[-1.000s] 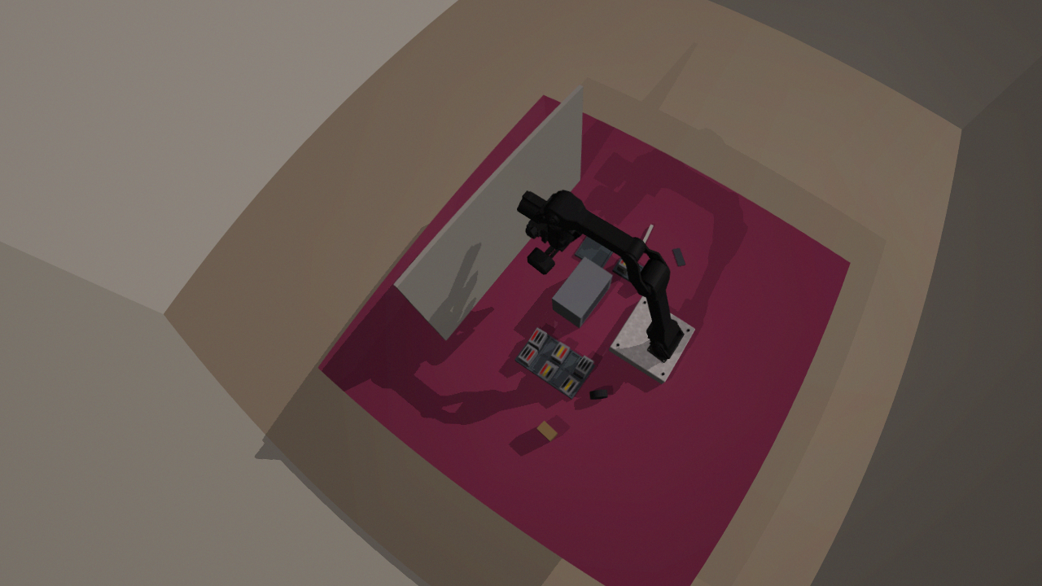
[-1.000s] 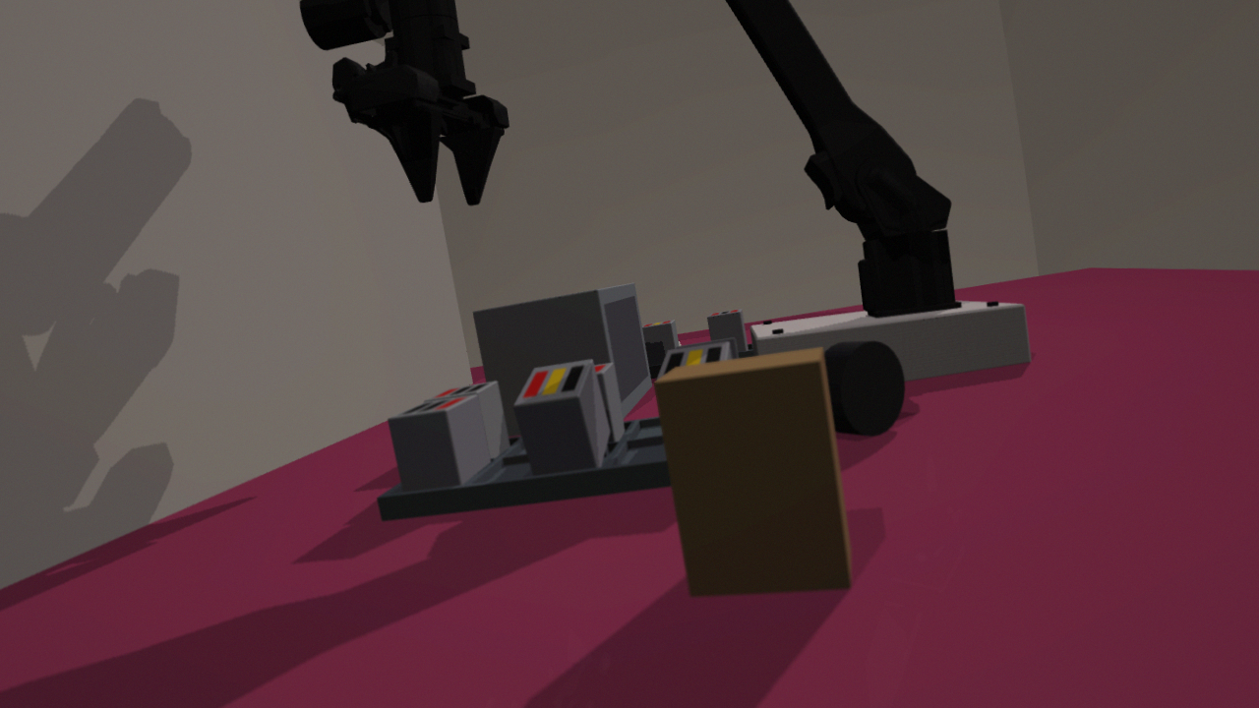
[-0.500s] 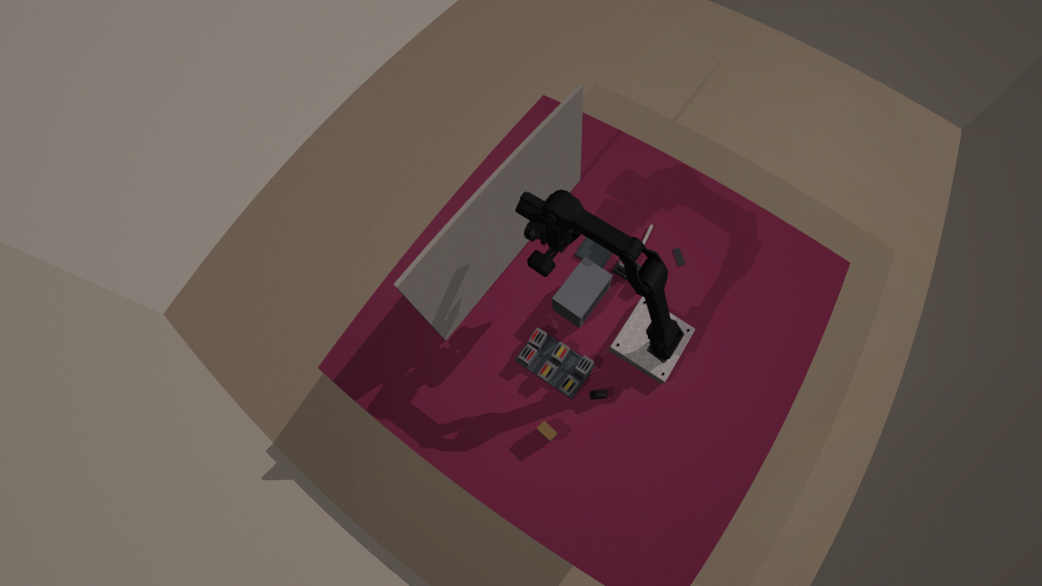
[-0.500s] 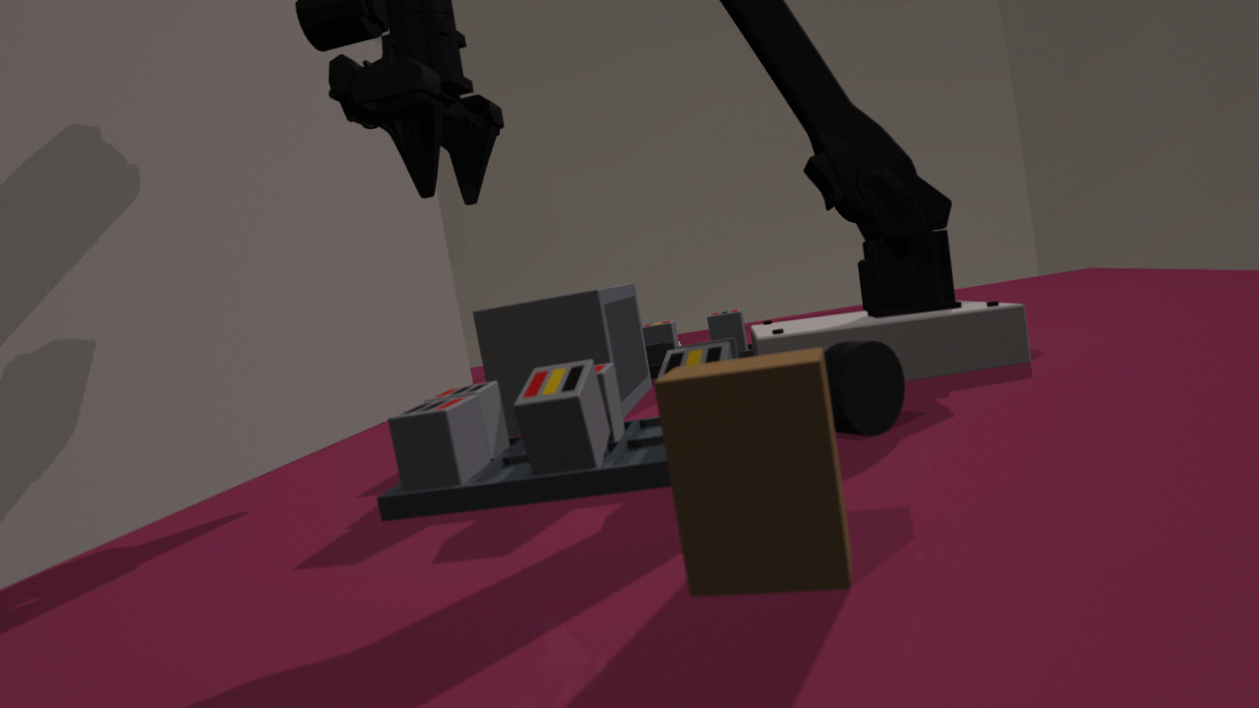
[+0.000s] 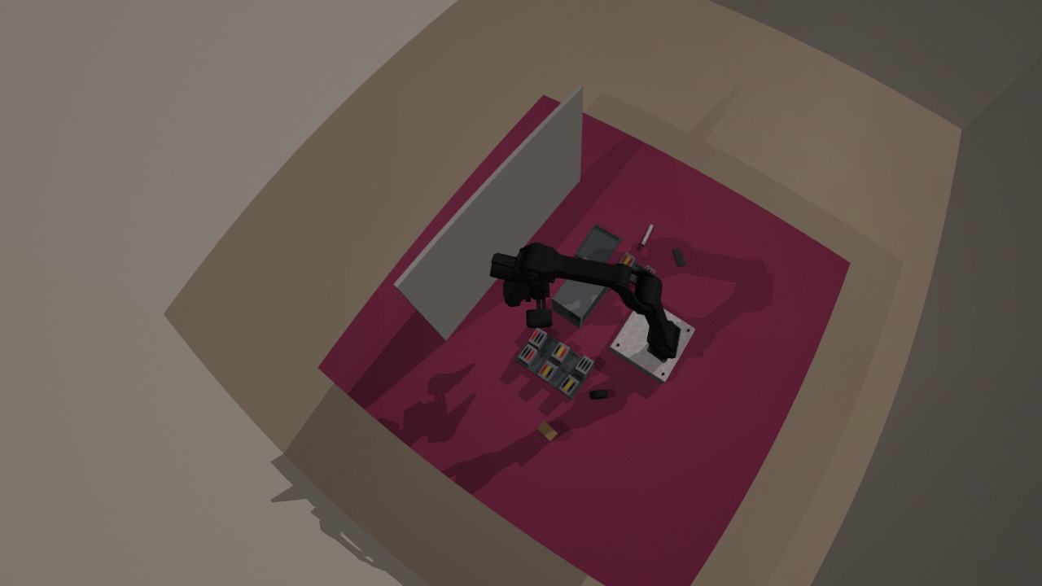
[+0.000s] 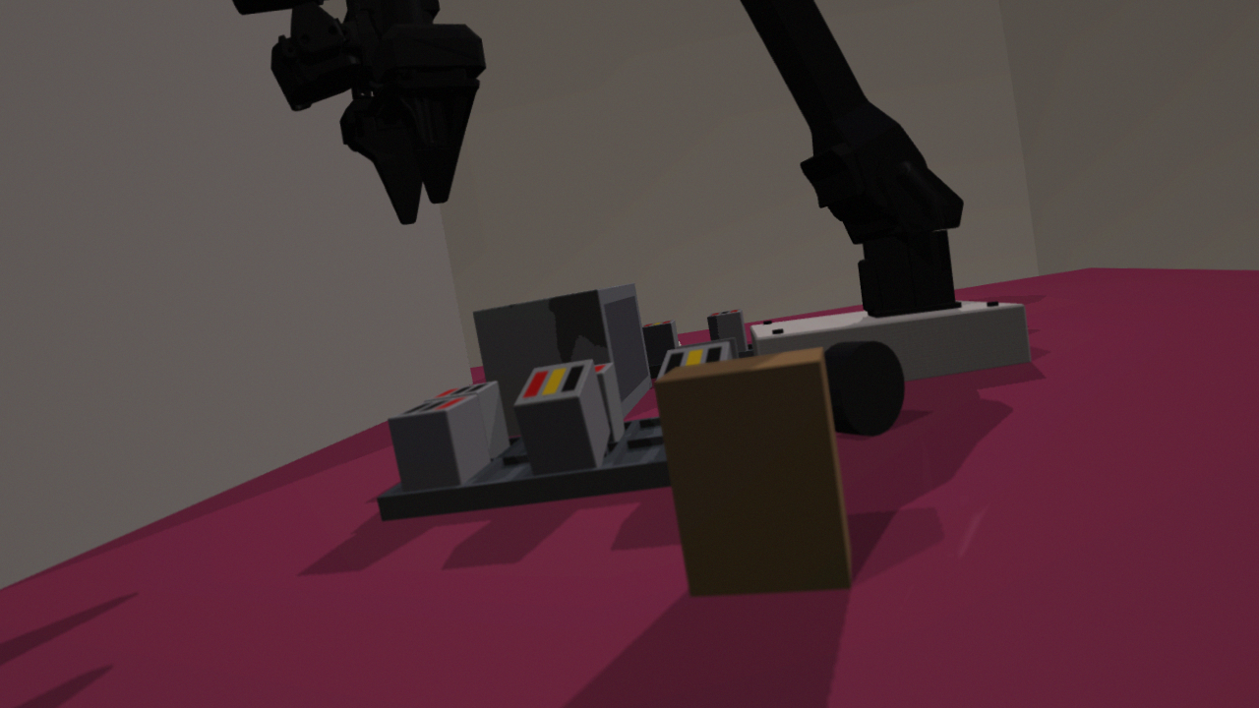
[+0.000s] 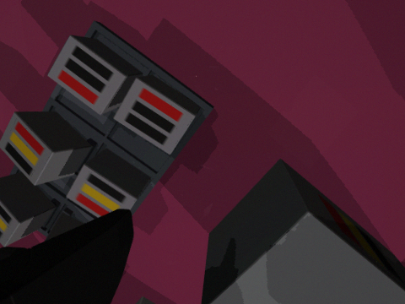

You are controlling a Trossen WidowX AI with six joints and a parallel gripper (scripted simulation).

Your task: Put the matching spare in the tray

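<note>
Right now the grey spare is 13 cm below my gripper tip, 12 cm to the left of it and 11 cm behind it. The rest, counted from my gripper tip: grey wall panel (20 cm ahead, 12 cm to the right, 5 cm above); then mounted unit (12 cm to the right, 12 cm below, 5 cm behind); then spare rack (16 cm below, 11 cm behind, 8 cm to the left).
</note>
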